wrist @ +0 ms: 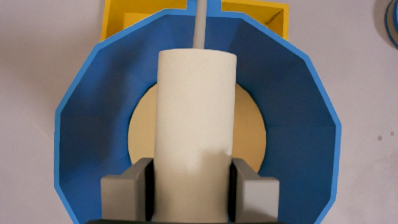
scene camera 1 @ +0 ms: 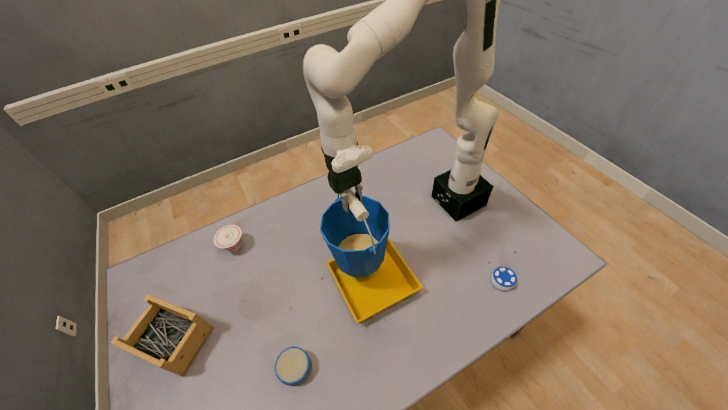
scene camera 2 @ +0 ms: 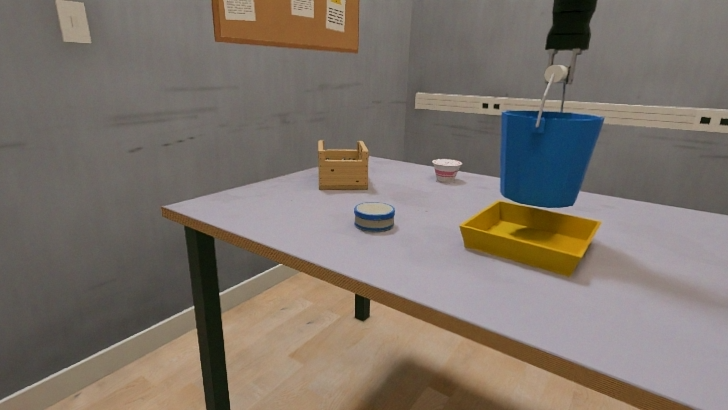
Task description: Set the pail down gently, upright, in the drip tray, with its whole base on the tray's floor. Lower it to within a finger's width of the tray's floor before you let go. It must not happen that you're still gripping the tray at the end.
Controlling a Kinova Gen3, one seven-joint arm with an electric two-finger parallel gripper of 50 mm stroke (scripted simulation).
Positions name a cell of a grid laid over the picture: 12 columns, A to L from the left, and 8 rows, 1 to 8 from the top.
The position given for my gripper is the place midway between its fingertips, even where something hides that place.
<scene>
I see my gripper (scene camera 2: J2), a blue pail (scene camera 2: J4) and a yellow drip tray (scene camera 2: I5).
The yellow drip tray is seen too in scene camera 1 (scene camera 1: G6). My gripper is seen too in the wrist view (wrist: F7) and in scene camera 1 (scene camera 1: F5).
</scene>
